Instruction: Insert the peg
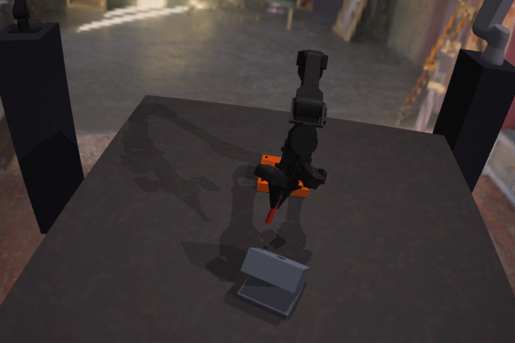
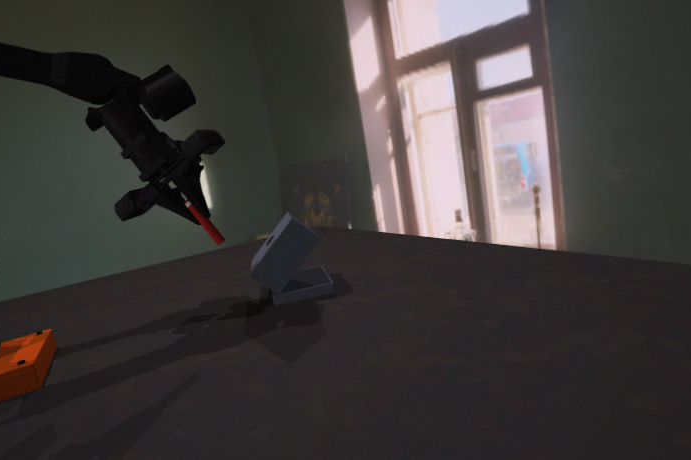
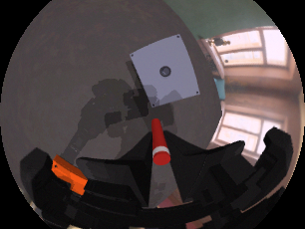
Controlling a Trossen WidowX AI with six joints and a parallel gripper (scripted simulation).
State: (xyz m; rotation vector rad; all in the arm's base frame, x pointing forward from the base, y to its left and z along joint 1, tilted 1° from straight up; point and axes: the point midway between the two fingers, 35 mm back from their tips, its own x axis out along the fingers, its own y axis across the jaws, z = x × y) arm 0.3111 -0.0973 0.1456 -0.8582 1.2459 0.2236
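The grey sloped panel is 120 mm ahead of my gripper tip and 80 mm below it. Round my gripper tip: red peg (10 mm behind, 10 mm above); panel foot (140 mm ahead, 10 mm to the right, 140 mm below).
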